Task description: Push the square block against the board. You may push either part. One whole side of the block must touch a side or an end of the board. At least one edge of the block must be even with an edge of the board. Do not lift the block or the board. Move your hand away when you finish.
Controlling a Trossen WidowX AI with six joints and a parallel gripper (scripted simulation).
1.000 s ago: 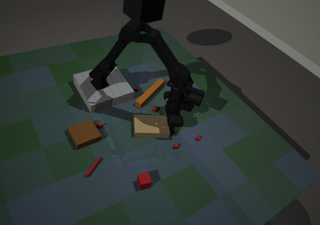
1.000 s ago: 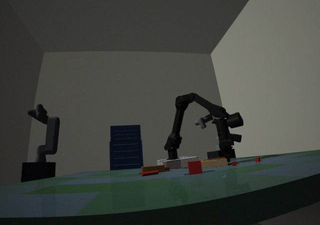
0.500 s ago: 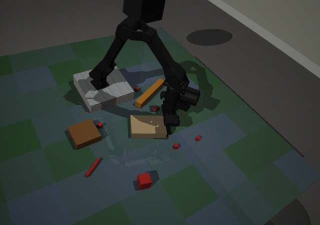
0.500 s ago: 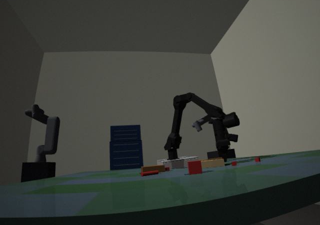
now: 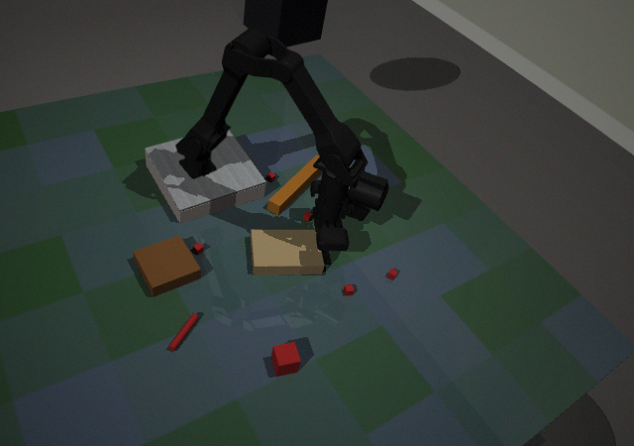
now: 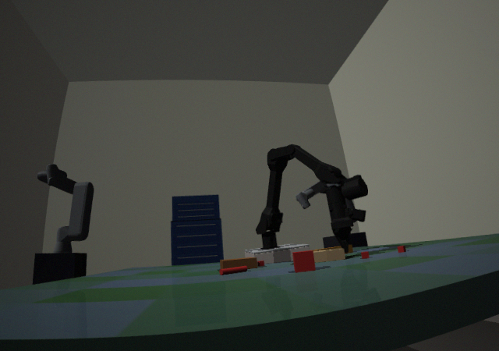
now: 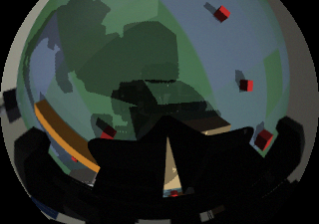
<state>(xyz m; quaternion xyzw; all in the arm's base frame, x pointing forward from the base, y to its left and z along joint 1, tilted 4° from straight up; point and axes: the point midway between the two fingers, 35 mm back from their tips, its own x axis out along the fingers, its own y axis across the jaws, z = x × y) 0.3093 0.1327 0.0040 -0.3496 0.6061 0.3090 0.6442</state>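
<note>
The tan flat slab is 9 cm to the right of my gripper tip and 2 cm behind it. From my gripper tip the other things lie so: brown square block 32 cm to the right, 12 cm behind; red rod 36 cm to the right, 3 cm ahead, 1 cm below; long orange bar 17 cm behind, 7 cm to the left.
</note>
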